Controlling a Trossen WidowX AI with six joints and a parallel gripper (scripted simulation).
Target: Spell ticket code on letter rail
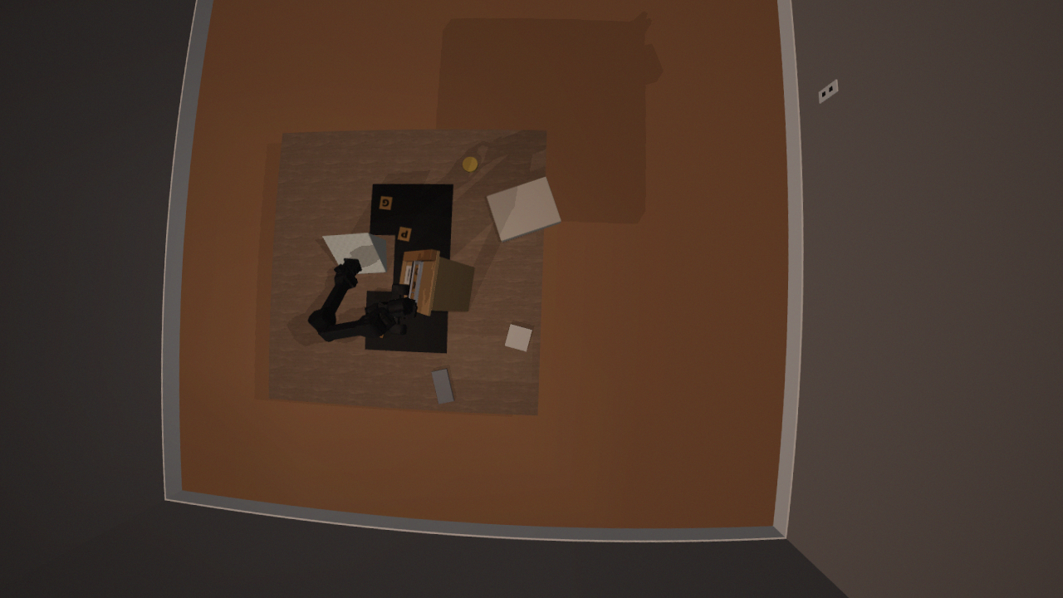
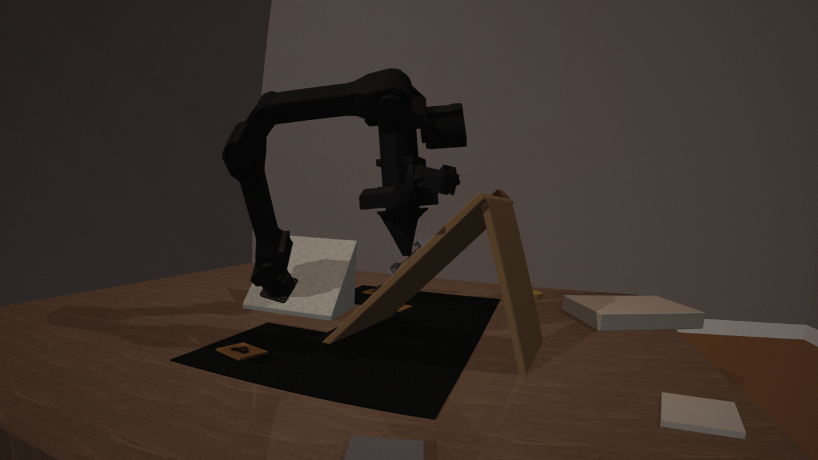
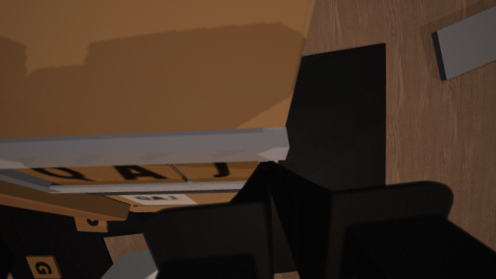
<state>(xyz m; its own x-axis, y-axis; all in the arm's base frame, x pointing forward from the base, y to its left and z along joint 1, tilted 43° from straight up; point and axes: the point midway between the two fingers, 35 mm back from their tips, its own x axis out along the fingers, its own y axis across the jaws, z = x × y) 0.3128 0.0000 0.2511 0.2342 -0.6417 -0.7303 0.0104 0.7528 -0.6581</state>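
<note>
Right now my gripper tip is 1 cm short of the q tile and 15 cm to the right of it. From my gripper tip the other things lie so: black mat: 13 cm behind, 18 cm to the left, 16 cm below; white ticket: 6 cm behind, 14 cm to the left, 8 cm below; j tile: 3 cm to the left.
</note>
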